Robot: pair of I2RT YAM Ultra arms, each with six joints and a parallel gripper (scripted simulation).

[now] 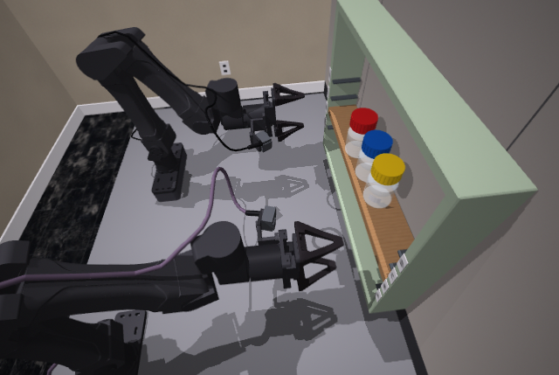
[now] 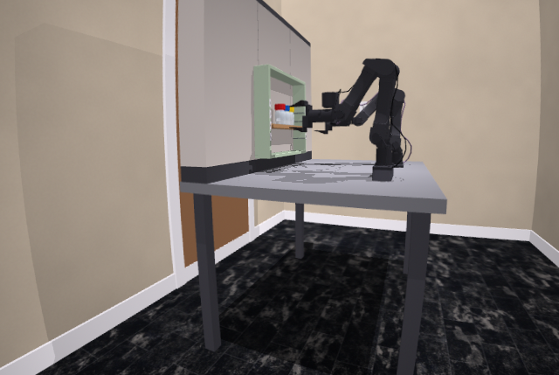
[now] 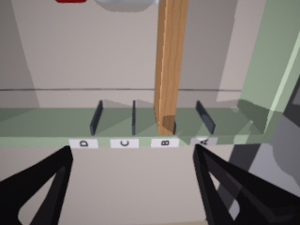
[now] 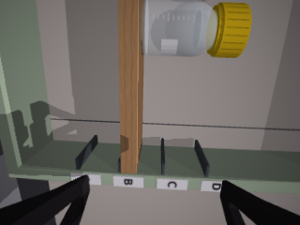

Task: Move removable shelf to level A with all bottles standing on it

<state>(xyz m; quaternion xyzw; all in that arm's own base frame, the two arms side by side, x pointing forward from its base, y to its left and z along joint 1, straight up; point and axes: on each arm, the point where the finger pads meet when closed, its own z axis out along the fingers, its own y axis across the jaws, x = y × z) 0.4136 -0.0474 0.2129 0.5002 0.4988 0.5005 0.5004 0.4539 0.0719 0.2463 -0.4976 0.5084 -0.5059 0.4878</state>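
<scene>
My right gripper is now 120 mm to the right of the yellow-capped bottle, 110 mm short of it and 30 mm below it. Round my right hand: green wall rack 200 mm to the left, 100 mm ahead, 30 mm above; blue-capped bottle 190 mm to the left, 100 mm ahead, 30 mm above; wooden shelf 200 mm to the left, 100 mm ahead, 30 mm below.
Right now the rack slot is 100 mm ahead of my left hand, 50 mm to the left of it and 40 mm below it. The rest, counted from my left hand: green wall rack: 180 mm to the right, 130 mm ahead, 30 mm above; then wooden shelf: 180 mm to the right, 130 mm ahead, 40 mm below; then red-capped bottle: 120 mm to the right, 120 mm ahead, 20 mm above.
</scene>
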